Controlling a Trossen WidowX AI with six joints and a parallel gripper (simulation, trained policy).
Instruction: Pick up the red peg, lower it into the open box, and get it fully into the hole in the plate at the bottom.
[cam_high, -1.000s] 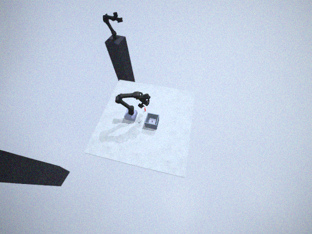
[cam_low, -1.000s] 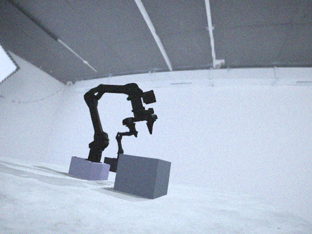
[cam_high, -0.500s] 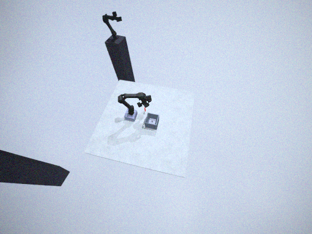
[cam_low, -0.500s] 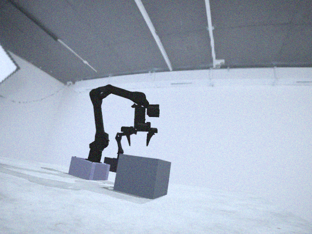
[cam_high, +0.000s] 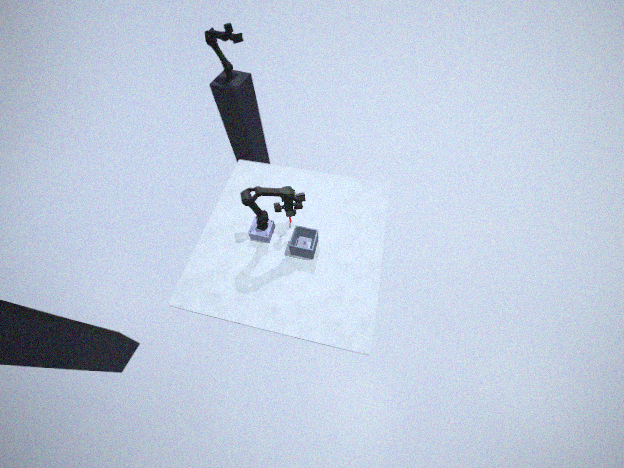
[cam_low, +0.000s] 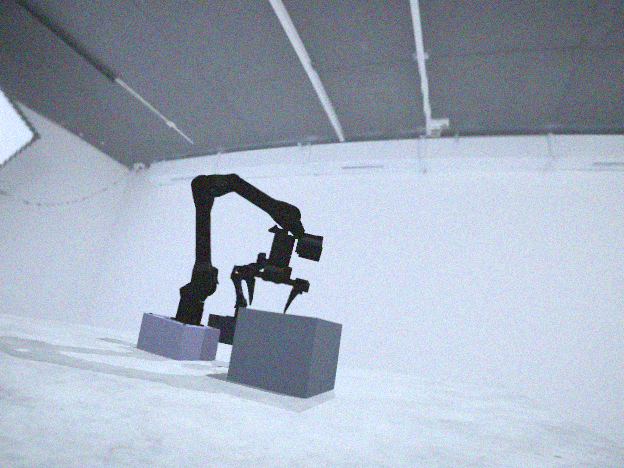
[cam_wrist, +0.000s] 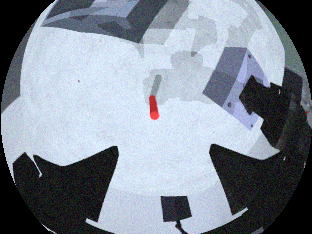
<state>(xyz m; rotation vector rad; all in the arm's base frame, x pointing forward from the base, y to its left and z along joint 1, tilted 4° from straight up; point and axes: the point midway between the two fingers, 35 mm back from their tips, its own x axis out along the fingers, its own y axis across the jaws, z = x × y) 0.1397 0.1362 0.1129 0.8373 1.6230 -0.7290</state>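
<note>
Right now my gripper tip is 11 cm above the red peg and 1 cm to the right of it.
</note>
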